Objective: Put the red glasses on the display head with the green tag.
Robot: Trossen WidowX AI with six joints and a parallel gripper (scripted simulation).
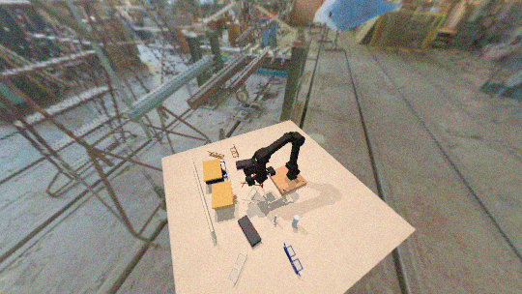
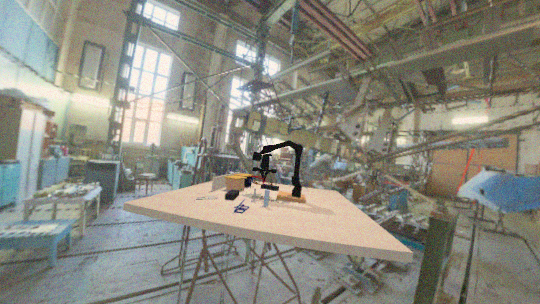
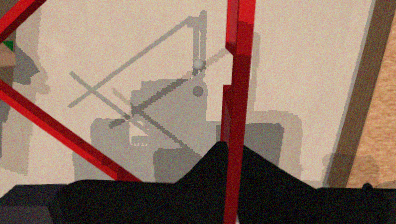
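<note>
Now: the post 21 cm to the left of my gripper tip and 9 cm below it. Also, from my gripper tip: long white bar: 37 cm ahead, 14 cm to the right, 6 cm below; pale blue piece: 10 cm behind, 28 cm to the left, 6 cm below.
</note>
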